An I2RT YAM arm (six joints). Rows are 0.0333 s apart.
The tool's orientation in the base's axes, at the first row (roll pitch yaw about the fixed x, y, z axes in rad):
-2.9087 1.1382 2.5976
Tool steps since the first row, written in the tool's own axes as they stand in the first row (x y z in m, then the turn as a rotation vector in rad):
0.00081 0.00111 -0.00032 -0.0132 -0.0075 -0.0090
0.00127 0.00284 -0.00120 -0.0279 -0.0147 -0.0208
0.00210 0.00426 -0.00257 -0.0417 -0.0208 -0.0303
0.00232 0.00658 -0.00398 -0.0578 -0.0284 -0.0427
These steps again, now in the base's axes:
0.00026 0.00119 -0.00071 -0.0061 -0.0024 0.0164
0.00072 0.00312 -0.00094 -0.0133 -0.0031 0.0352
0.00052 0.00522 -0.00127 -0.0185 -0.0043 0.0522
0.00113 0.00787 -0.00112 -0.0258 -0.0052 0.0726

